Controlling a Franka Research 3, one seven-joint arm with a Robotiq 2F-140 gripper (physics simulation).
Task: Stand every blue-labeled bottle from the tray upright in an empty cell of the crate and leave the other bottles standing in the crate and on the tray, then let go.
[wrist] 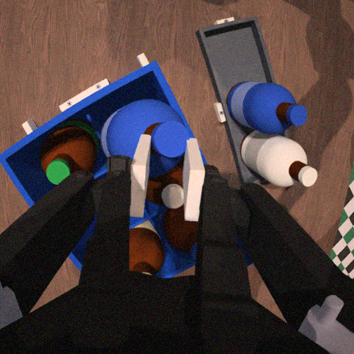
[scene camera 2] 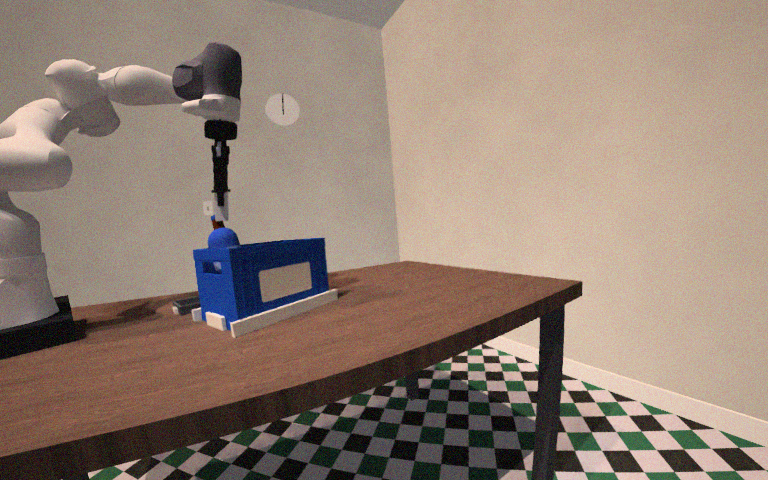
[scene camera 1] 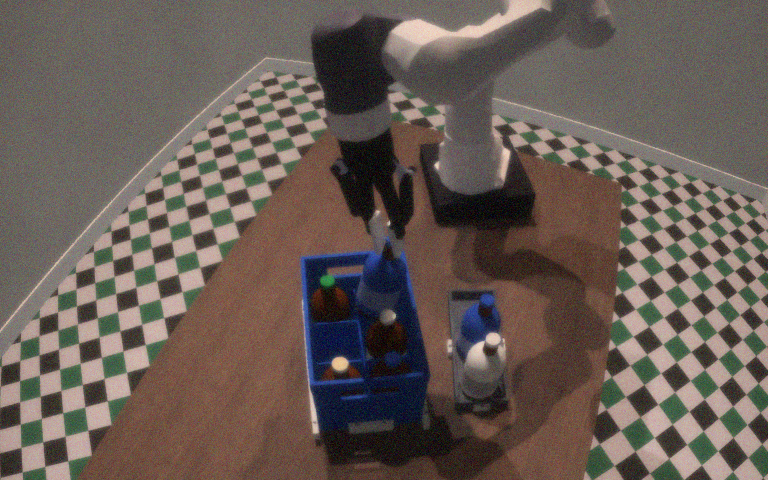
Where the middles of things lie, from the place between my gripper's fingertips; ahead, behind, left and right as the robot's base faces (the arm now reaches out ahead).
My hand is 160 mm above the white-capped bottle (scene camera 1: 385, 335), 70 mm short of it and 30 mm to the right of it. Also, from my hand: green-capped bottle (scene camera 1: 329, 303) (160 mm below, 100 mm to the right, 50 mm ahead); then blue-capped bottle (scene camera 1: 392, 365) (160 mm below, 140 mm ahead, 80 mm to the left); then cream-capped bottle (scene camera 1: 340, 370) (190 mm ahead, 160 mm below, 10 mm to the left).
